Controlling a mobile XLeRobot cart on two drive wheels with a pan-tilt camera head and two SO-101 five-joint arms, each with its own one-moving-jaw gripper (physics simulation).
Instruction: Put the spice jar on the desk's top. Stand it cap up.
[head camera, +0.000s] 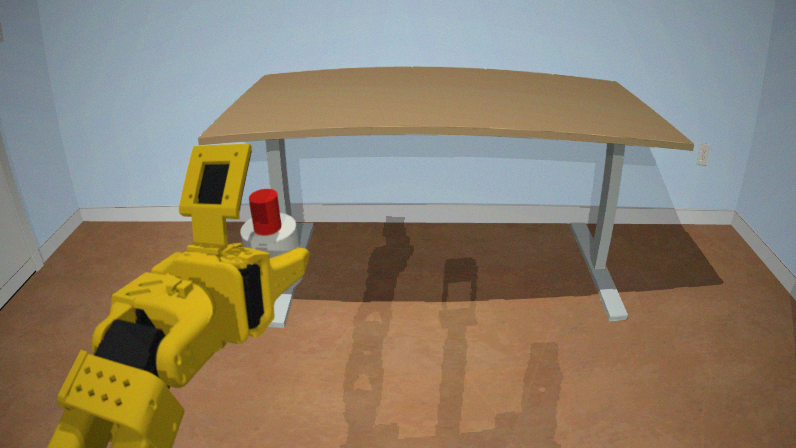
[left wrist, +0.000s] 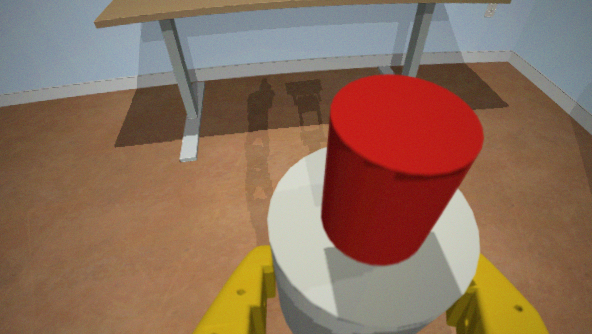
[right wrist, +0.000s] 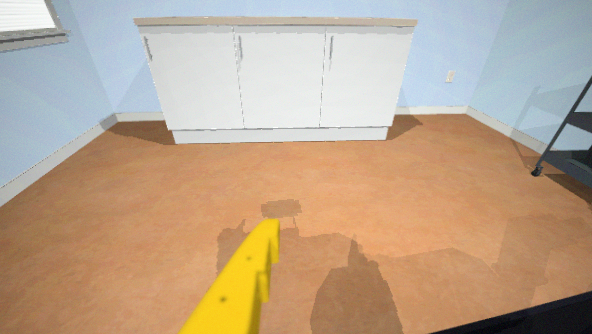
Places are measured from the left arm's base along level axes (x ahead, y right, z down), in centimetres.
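Pixels of known places: left end effector, tool point: (head camera: 247, 249) (left wrist: 274, 264); right end effector, tool point: (right wrist: 279, 235).
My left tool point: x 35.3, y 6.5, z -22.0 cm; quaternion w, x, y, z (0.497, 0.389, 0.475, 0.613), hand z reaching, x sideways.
Behind a point stands the place of what it marks.
The spice jar, a white cylinder with a narrower red cap (head camera: 265, 212) {x 33.9, y 8.6, z -25.6 cm} (left wrist: 395, 165), is upright, cap up and slightly tilted in the left wrist view. My left gripper (left wrist: 372, 295) is shut on its white body, one yellow jaw on each side; the lower body is hidden. The desk (head camera: 423, 102) {x 159.6, y 31.6, z 5.5 cm} (left wrist: 300, 6) {x 136.9, y 33.1, z 7.6 cm} has a light wood top and grey legs. In the head camera the held jar shows lower than the desk top's front edge, near the left leg, off the desk. My right gripper shows one notched jaw in the right wrist view, so it is fully open.
In the right wrist view a white cabinet (right wrist: 280, 80) {x -195.9, y 5.7, z 25.5 cm} with three doors stands against the wall, and part of a dark wheeled cart (right wrist: 565, 130) shows at the right edge. The desk's feet (head camera: 612, 303) (left wrist: 189, 145) stand on the brown floor.
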